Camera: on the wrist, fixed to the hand. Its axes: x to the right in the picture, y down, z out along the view.
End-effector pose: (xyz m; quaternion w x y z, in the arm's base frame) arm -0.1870 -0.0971 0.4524 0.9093 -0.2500 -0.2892 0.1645
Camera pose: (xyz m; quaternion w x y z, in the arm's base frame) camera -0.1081 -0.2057 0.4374 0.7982 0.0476 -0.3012 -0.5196
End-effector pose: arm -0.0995 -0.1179 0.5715 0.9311 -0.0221 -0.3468 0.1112
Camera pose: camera -0.0132 -0.2036 0.5126 0.7716 0.2557 -0.1851 -0.5523
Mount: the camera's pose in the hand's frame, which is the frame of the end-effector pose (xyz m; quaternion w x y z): 0.0066 -0.0931 -0.0977 0.7155 0.0430 0.0790 -0.6928
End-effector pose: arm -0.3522 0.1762 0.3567 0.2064 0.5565 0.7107 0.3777
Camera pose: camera -0.4830 0.1436 0.3477 0.3293 -0.1152 0.9266 0.1407
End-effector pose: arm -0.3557 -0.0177 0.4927 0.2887 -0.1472 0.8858 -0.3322
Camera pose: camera -0.4140 -0.0400 0.6125 0.0872 0.6803 -0.5403 0.4874
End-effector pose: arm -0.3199 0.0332 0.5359 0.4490 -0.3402 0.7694 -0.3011
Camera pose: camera -0.3863 -0.0113 0.6449 0.0665 -0.7334 0.3373 -0.5865
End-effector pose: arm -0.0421 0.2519 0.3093 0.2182 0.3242 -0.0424 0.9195
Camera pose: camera -0.0632 0.3597 0.2306 0.7826 0.1981 0.2510 0.5342
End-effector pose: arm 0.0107 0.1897 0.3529 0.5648 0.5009 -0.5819 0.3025
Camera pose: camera 0.1323 0.2484 0.3568 0.6381 0.7619 -0.0117 -0.1103
